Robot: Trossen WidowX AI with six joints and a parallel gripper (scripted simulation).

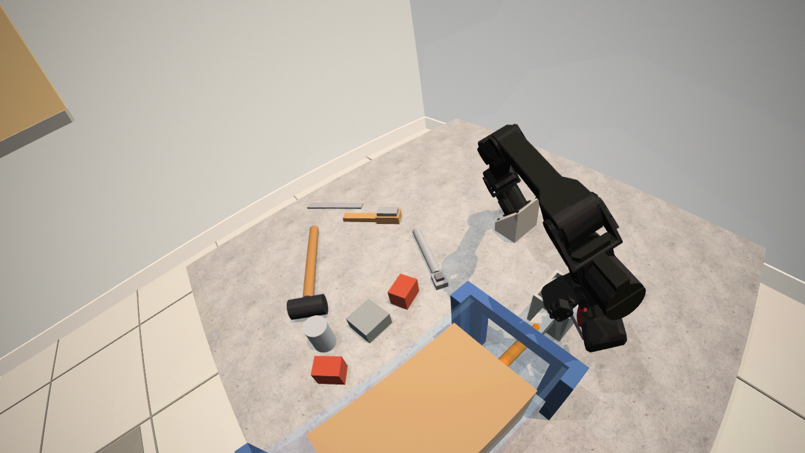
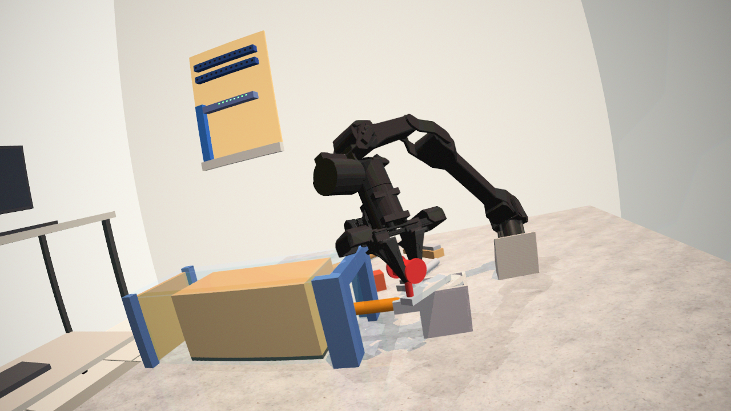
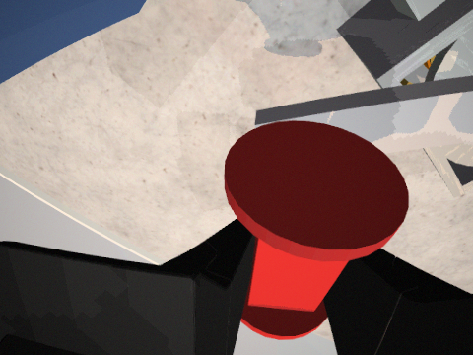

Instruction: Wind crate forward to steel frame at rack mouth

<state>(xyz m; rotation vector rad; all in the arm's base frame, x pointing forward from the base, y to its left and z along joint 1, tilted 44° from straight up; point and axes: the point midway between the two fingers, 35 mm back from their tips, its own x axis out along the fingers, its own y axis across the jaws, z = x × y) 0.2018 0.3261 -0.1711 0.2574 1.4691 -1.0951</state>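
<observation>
The crank handle lies 10 mm behind my gripper tip, 40 mm to the right of it and 30 mm below it. Round my gripper tip: blue steel frame: 130 mm ahead, 90 mm to the right, 30 mm below; red knob: 10 mm ahead, 10 mm to the right; grey winch: 50 mm behind, 110 mm to the right, 100 mm below.
</observation>
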